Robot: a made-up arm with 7 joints.
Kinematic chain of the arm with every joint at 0, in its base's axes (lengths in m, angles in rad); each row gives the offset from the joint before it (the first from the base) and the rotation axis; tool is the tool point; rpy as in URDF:
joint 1: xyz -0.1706 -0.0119 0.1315 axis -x
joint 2: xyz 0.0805 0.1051 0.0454 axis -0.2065 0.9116 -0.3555
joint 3: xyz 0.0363 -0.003 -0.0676 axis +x
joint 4: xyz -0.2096 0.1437 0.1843 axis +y
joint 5: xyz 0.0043 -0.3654 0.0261 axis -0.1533 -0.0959 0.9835
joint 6: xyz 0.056 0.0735 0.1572 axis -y
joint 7: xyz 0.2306 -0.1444 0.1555 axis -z
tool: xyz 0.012 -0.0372 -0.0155 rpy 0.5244 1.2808 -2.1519
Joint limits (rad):
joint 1: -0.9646..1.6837
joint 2: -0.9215..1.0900
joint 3: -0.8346..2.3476
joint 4: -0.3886..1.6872
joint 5: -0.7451..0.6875
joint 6: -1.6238..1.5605
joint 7: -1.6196..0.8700
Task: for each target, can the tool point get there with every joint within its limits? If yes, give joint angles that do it. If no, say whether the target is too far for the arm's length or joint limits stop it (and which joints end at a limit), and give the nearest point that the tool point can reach.
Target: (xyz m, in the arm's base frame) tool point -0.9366 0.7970 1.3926
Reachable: no: too far | nearest point -0.4662 0.3798 0.7422 | short by 0.905 m
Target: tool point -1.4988 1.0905 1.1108
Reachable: no: too far | nearest point -0.6131 0.4431 0.5357 | short by 1.239 m
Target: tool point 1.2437 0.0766 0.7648
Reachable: no: too far | nearest point 0.4946 0.0514 0.5845 | short by 0.771 m
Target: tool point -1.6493 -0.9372 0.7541
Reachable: no: too far | nearest point -0.7810 -0.4077 0.3339 | short by 1.100 m
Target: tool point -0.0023 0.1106 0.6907
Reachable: yes | joints 1.4424 -0.4908 0.7851 0.2416 0.2490 0.9363 -0.6336
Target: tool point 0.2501 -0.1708 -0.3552
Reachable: yes | joints -0.2262 -0.3126 1.8797 0.6586 -0.1009 1.1654 -1.0893
